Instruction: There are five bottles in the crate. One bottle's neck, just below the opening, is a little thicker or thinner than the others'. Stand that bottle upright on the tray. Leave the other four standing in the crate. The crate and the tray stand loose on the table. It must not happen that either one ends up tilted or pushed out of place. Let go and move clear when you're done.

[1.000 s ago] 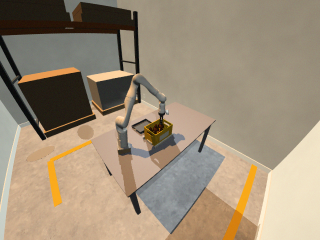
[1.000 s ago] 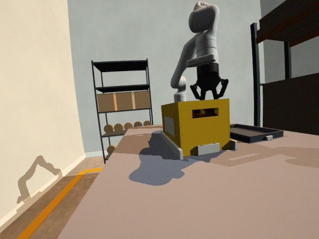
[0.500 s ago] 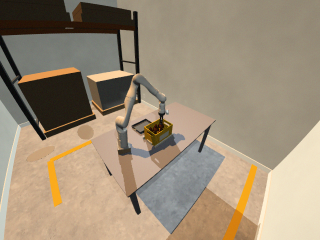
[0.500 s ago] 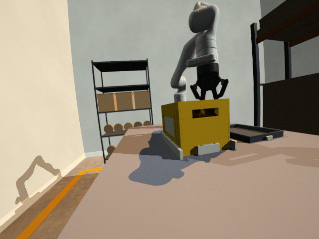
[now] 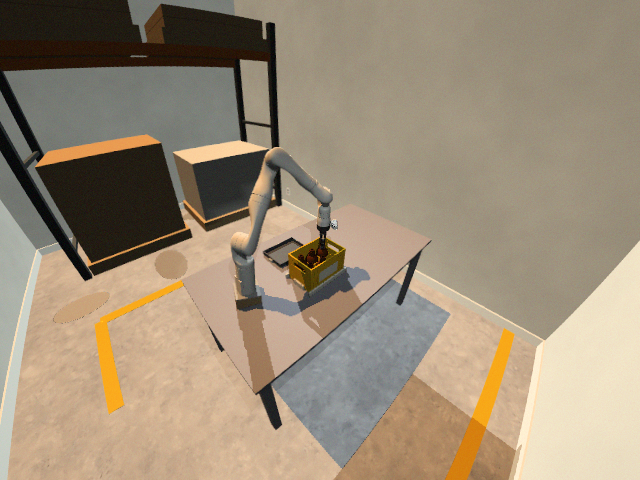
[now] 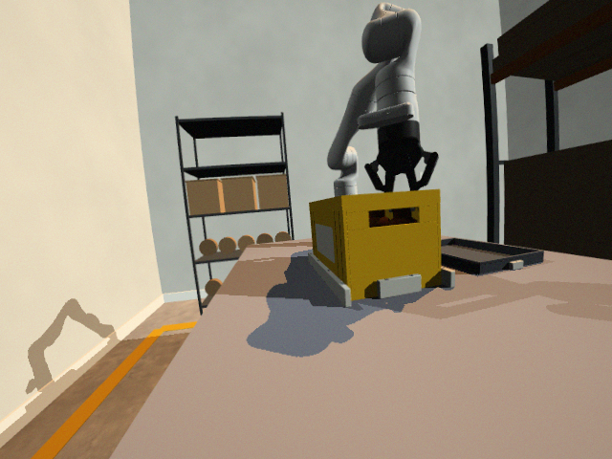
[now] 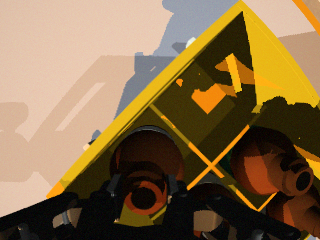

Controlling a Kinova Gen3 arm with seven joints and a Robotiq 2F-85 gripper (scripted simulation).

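The brown bottle is 18 cm behind my hand, 9 cm to the right of it and 7 cm below it. From my hand the other things lie so: dark tray: 24 cm to the left, 14 cm below, 9 cm behind; then yellow crate: 9 cm behind, 7 cm below, 5 cm to the right.
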